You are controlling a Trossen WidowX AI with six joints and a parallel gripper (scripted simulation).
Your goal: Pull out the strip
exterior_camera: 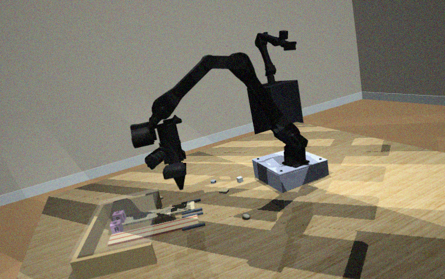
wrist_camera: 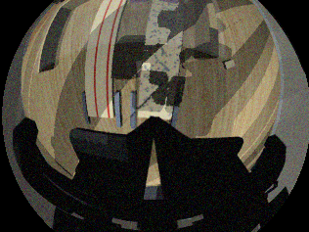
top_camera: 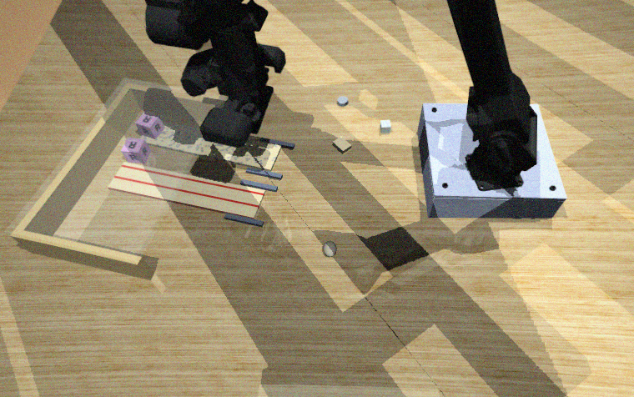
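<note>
The flat tile is 14 cm behind my gripper tip and 6 cm below it. Round my gripper tip: speckled tan strip (9 cm ahead, 6 cm below, 5 cm to the right); then grey pebble (20 cm to the left, 9 cm behind, 6 cm below).
</note>
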